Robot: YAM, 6 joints.
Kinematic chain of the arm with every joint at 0, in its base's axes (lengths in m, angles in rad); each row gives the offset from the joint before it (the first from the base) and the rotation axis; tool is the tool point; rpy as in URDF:
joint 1: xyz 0 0 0.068 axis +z
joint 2: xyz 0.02 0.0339 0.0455 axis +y
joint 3: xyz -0.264 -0.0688 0 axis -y
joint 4: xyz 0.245 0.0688 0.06 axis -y
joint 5: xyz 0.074 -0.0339 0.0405 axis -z
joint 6: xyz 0.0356 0 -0.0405 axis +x
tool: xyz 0 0 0 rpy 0 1.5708 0
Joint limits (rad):
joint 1: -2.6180..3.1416
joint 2: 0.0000..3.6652
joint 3: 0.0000..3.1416
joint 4: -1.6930..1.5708
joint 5: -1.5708..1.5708
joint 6: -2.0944..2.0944
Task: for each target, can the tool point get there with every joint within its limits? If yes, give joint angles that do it. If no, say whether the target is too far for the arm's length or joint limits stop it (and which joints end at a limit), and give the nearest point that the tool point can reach.
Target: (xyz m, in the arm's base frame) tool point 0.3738 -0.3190 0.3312
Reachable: yes | joints -0.7487 2.4708 2.8222 -1.3605 -0.6232 -1.3849
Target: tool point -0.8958 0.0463 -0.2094
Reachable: no: too far | nearest point -0.6065 0.0313 -0.1027 | short by 0.309 m
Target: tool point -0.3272 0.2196 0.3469
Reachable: yes | joints 2.4959 1.8692 1.9046 -1.0611 -0.6490 1.3936
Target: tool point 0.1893 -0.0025 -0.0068
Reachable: yes | joints 0.1553 2.1822 0.3094 0.6500 1.1024 -0.6942
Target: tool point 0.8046 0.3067 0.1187
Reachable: no: too far | nearest point 0.6035 0.2300 0.1174 | short by 0.215 m
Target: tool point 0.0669 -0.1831 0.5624
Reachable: yes | joints -1.2955 1.1358 1.6306 -0.1057 -0.4229 -0.4013
